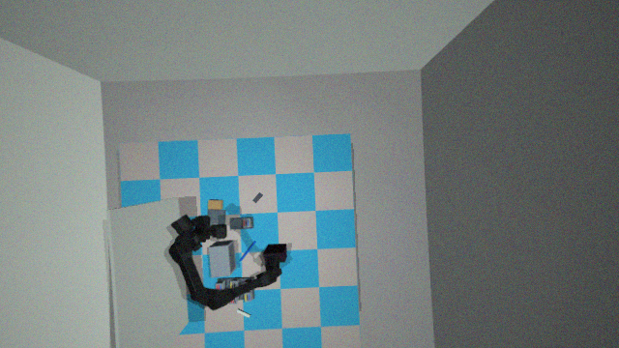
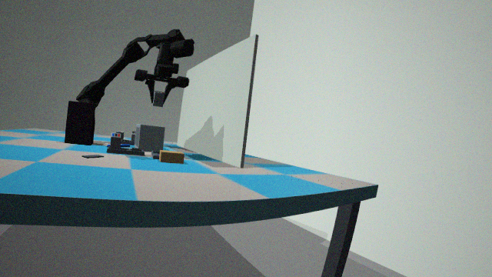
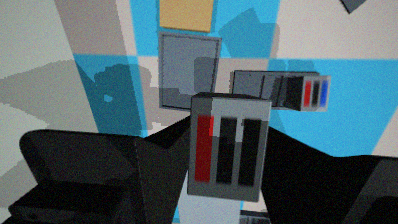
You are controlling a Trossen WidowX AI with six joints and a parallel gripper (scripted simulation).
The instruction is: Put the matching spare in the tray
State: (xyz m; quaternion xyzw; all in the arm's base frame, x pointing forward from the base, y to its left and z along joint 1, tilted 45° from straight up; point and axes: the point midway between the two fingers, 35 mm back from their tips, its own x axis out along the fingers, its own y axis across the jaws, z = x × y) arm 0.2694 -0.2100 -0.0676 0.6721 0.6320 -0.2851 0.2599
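Now: gripper tip 17 cm above the flat grey tray and 5 cm short of it. Also, from my gripper tip: grey rack 17 cm below, 9 cm behind, 2 cm to the left; then tall white panel 26 cm ahead, 20 cm to the left, 5 cm above.
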